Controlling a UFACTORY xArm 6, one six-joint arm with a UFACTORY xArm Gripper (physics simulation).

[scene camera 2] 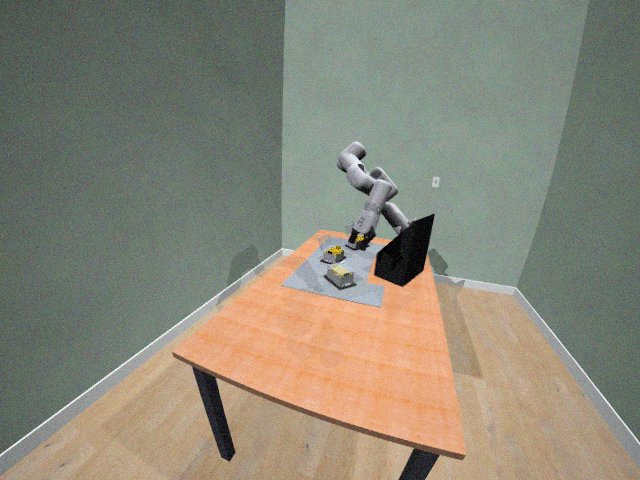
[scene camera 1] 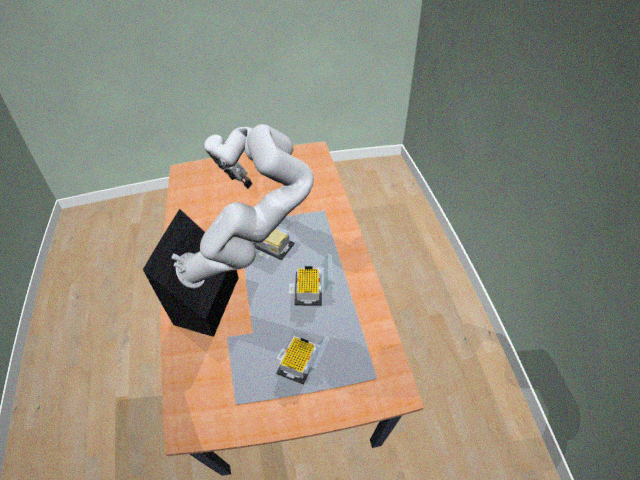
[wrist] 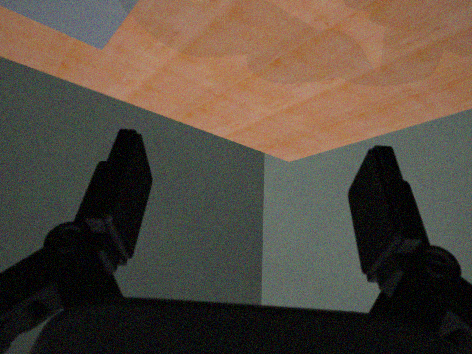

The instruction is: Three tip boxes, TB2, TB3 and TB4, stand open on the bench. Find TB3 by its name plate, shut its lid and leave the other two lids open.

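Where they show: gripper, fingertip midpoint: (scene camera 2: 356, 246) (scene camera 1: 242, 181) (wrist: 252, 162); arm's base, origin of the base link: (scene camera 2: 407, 233) (scene camera 1: 190, 270).
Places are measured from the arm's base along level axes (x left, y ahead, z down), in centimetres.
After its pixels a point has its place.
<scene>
Three tip boxes stand on the grey mat (scene camera 1: 268, 320) {x -11.1, y 24.0, z 23.6 cm} (scene camera 2: 305, 280) {x 31.9, y 48.7, z 23.6 cm}; no name plate can be read. The box nearest the arm's raised wrist (scene camera 1: 277, 239) (scene camera 2: 340, 277) {x 32.7, y 30.2, z 17.6 cm} looks pale under a lid that appears shut. The middle box (scene camera 1: 308, 283) {x -1.5, y 41.8, z 17.9 cm} (scene camera 2: 333, 254) {x 5.2, y 41.0, z 17.9 cm} shows bright yellow tips, its clear lid (scene camera 1: 329, 271) {x -4.1, y 49.2, z 9.2 cm} (scene camera 2: 324, 240) {x -2.4, y 49.3, z 12.6 cm} upright. The third box (scene camera 1: 298, 356) {x -31.1, y 31.7, z 17.9 cm} (scene camera 2: 360, 238) {x -32.3, y 30.2, z 17.9 cm} also shows yellow tips, its clear lid (scene camera 1: 321, 352) {x -35.3, y 38.7, z 9.4 cm} raised; it is partly hidden behind the gripper in scene camera 2. My gripper (scene camera 1: 248, 183) {x 39.9, y 23.2, z -2.4 cm} (wrist: 252, 162) {x 39.9, y 23.2, z -2.4 cm} is wide open and empty, high over the table, away from the boxes.
The black pedestal (scene camera 1: 180, 248) {x 6.0, y -2.2, z -5.7 cm} (scene camera 2: 405, 258) {x 19.3, y 0.3, z 7.8 cm} carries the arm at the table's side. The wooden table (scene camera 1: 206, 413) {x -44.3, y -3.9, z 23.9 cm} (scene camera 2: 330, 341) {x 70.2, y 24.4, z 23.9 cm} has a corner that shows in the wrist view, with walls beyond it. The arm passes above the box with the shut-looking lid in scene camera 1.
</scene>
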